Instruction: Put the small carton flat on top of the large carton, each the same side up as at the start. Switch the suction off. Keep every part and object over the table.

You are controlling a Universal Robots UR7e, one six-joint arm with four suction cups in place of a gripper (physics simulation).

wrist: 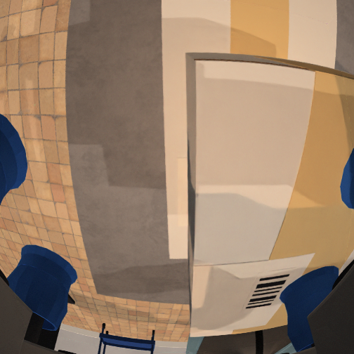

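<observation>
My gripper (181, 232) shows as four blue suction cups at the sides of the wrist view; the two right cups are on the small carton and the two left cups are off it. The small carton (245, 140), white with a tan tape stripe and a barcode label, fills the right of the view, held flat, top face up. The large carton (200, 37), white with a tan stripe, lies beneath it, showing past its far and left edges. The small carton reaches past the large carton's near end. Whether they touch cannot be told.
The grey table top (117, 115) runs along the left of the cartons. Its left and near edges border a tan tiled floor (35, 110). A blue-framed stand (127, 342) and a teal part (195, 345) show at the bottom. Shadows fall on the table and cartons.
</observation>
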